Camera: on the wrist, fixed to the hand. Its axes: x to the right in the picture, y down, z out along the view.
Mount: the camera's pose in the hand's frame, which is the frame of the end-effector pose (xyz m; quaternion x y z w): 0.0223 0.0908 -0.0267 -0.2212 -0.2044 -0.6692 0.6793
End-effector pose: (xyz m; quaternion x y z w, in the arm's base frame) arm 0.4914 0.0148 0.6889 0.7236 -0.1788 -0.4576 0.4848
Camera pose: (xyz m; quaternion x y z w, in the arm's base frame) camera 0.5420 -0.0288 0.7595 0.4104 0.3649 -0.8227 0.1466
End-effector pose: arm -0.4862 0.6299 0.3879 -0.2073 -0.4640 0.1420 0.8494
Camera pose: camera -0.4562 0.7130 0.3473 0.0108 -0.6590 -0.5322 0.5314
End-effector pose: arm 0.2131 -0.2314 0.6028 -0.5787 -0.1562 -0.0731 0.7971
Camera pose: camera 0.2655 -0.2262 0.5210 -0.4798 -0.6401 -0.4993 0.3326
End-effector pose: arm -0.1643 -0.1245 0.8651 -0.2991 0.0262 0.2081 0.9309
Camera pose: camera -0.1785 -0.0647 0.7898 -0.3841 -0.4187 -0.4147 0.7108
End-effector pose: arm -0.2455 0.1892 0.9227 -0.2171 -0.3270 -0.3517 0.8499
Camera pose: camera -0.1556 0.2228 0.9074 -0.1885 -0.4633 -0.8356 0.2271
